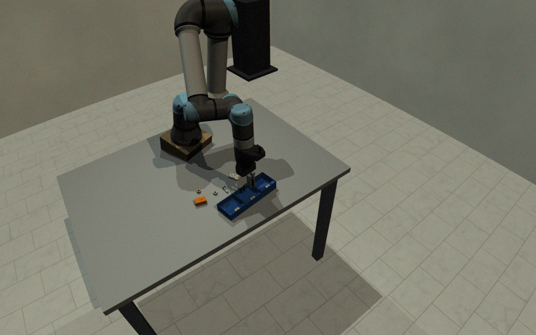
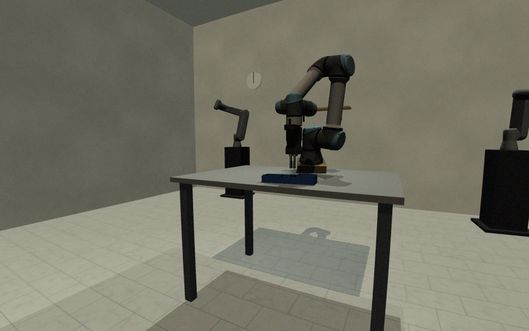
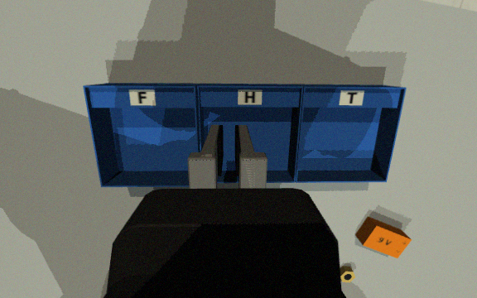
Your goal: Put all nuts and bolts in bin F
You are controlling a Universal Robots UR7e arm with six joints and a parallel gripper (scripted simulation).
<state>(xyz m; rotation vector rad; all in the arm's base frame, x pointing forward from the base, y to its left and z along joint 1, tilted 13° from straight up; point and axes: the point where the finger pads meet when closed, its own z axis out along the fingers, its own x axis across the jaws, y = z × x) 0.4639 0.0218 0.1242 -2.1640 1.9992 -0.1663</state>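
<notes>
The brass nut lies 17 cm behind my hand, 15 cm to the right of it and 8 cm below it. The rest, counted from my hand: grey bolt (11 cm behind, 8 cm below, 6 cm to the right); white domino (14 cm behind, 8 cm below, 1 cm to the left); blue bin row (7 cm below, 2 cm to the right, 1 cm behind).
</notes>
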